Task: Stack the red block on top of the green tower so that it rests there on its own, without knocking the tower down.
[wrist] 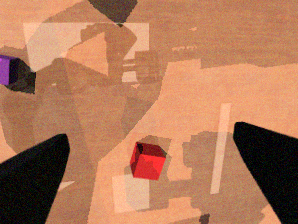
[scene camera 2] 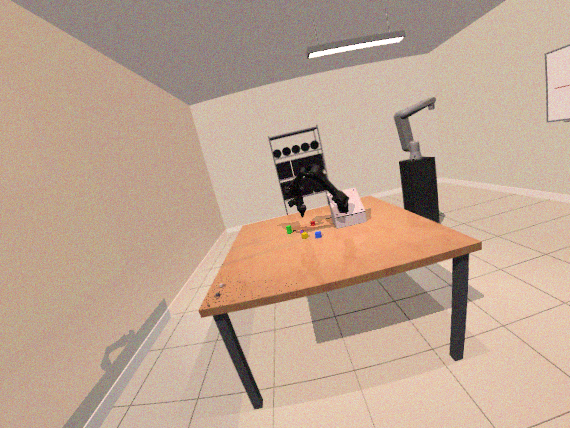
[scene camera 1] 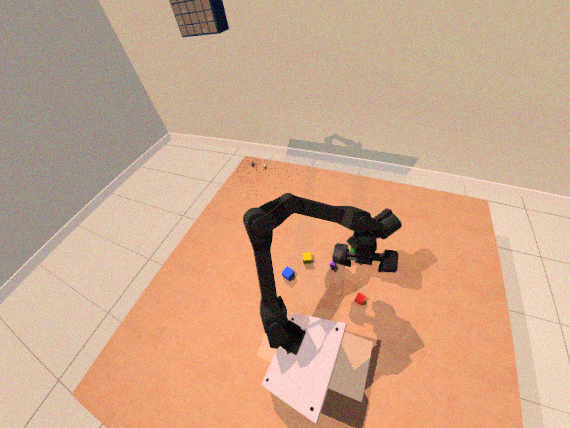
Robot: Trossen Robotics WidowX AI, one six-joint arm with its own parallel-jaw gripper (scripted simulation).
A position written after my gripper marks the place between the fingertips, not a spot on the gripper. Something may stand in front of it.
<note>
My gripper [scene camera 1: 364, 268] is open and holds nothing. I also see a red block [wrist: 147, 160].
My gripper shows as well in the wrist view [wrist: 152, 135].
</note>
